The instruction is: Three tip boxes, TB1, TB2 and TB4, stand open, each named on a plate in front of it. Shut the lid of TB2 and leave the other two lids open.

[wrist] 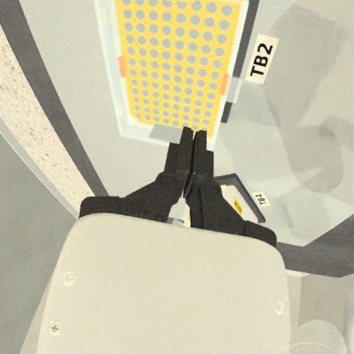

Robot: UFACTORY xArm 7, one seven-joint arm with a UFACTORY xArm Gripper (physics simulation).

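The TB2 tip box (175, 65) is at the top of the wrist view, its far end cut off. It has pale translucent walls and a yellow top face with rows of round grey holes. Its name plate (261, 59) stands to its right. I cannot make out the lid's position. My gripper (190, 143) is shut and empty, its fingertips overlapping the box's near edge in view; the height gap is unclear. The TB4 box (227, 195), with a yellow label, is partly hidden behind the right finger, beside its plate (260, 199). TB1 does not show.
A dark strip (55, 100) and a speckled surface (27, 120) run down the left side. A dark edge (320, 260) crosses the lower right. Pale translucent round shapes show at the bottom right. Soft shadows fall on the grey surface right of TB2.
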